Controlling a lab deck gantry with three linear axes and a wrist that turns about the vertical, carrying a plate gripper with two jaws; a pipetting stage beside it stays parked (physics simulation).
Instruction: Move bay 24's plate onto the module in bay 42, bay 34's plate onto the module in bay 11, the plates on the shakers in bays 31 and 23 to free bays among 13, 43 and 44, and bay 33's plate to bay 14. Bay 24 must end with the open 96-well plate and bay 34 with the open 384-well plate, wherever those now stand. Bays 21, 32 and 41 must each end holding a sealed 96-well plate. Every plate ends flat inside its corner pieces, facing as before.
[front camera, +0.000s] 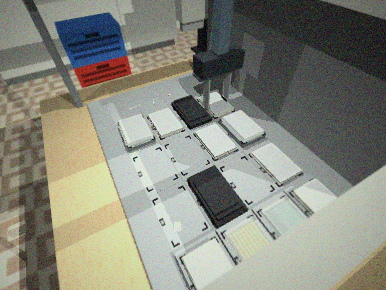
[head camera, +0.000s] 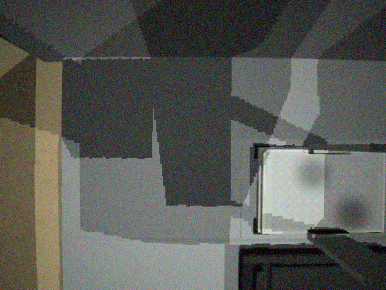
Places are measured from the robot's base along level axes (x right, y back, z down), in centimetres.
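Pixels of known places: gripper, fingertip midpoint: (front camera: 215, 102) (head camera: 325, 191); robot's base, link origin: (front camera: 119, 127).
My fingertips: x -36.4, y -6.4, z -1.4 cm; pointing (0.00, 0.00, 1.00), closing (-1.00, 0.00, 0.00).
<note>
Ahead of a thing's pixels: the offset from my fingertips to its top centre. "spot": to the spot under its first point.
My gripper (front camera: 216, 103) (head camera: 326, 191) is down at bay 41, its jaws against the long sides of a pale sealed plate @(dx +0.0, dy +0.0, dz +0.0 cm) (front camera: 219, 106) (head camera: 290, 200), which sits flat among its corners. White plates stand in bay 21 @(spot: dx +21.3, dy -1.1, dz +0.0 cm) (front camera: 166, 122) and bay 32 @(spot: dx +10.7, dy -17.1, dz +0.0 cm) (front camera: 216, 140). Raised white plates stand on the modules in bay 42 @(spot: dx +0.3, dy -17.2, dz -1.9 cm) (front camera: 243, 125) and bay 11 @(spot: dx +32.3, dy -1.2, dz -1.9 cm) (front camera: 135, 129). The black shakers in bay 31 @(dx +10.6, dy +0.4, dz -1.7 cm) (front camera: 191, 111) (head camera: 300, 275) and bay 23 @(dx +21.3, dy -33.1, dz -1.7 cm) (front camera: 217, 195) show no plate. White plates show in bay 43 @(spot: dx -0.2, dy -33.6, dz +0.0 cm) (front camera: 278, 162), bay 44 @(spot: dx +0.2, dy -46.7, dz -1.5 cm) (front camera: 315, 195) and bay 14 @(spot: dx +32.5, dy -46.7, dz -1.5 cm) (front camera: 206, 264); a yellowish one @(dx +21.4, dy -49.2, dz -1.5 cm) (front camera: 246, 240) in bay 24, a greenish one @(dx +10.7, dy -49.1, dz -1.5 cm) (front camera: 283, 215) in bay 34.
Bays 12, 22, 13 and 33 show corner pieces without plates. A small white piece @(dx +33.9, dy -35.6, dz +1.3 cm) (front camera: 177, 226) lies in bay 13. A blue and red box (front camera: 95, 45) stands beyond the deck, and a pale beam (front camera: 345, 220) hides part of the near right.
</note>
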